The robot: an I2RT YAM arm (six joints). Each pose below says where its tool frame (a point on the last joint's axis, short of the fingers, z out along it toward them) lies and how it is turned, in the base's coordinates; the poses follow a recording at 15 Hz.
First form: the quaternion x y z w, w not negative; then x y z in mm.
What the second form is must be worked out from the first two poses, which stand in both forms.
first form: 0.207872 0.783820 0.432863 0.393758 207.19 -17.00 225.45
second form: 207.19 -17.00 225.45 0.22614 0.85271 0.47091 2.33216
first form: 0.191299 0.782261 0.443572 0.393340 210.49 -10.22 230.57
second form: 210.49 -10.22 230.57 0.20807 0.85084 0.48246 2.33307
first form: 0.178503 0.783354 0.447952 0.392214 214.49 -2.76 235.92
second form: 214.49 -2.76 235.92 0.19405 0.85159 0.48697 2.33552
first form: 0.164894 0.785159 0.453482 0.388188 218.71 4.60 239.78
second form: 218.71 4.60 239.78 0.17893 0.85197 0.49207 2.34426
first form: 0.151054 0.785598 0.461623 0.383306 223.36 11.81 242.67
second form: 223.36 11.81 242.67 0.16355 0.85056 0.49980 2.35485
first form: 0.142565 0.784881 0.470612 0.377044 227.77 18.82 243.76
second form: 227.77 18.82 243.76 0.15393 0.84742 0.50811 2.36839
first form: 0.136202 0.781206 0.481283 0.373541 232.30 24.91 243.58
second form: 232.30 24.91 243.58 0.14683 0.84217 0.51884 2.37595
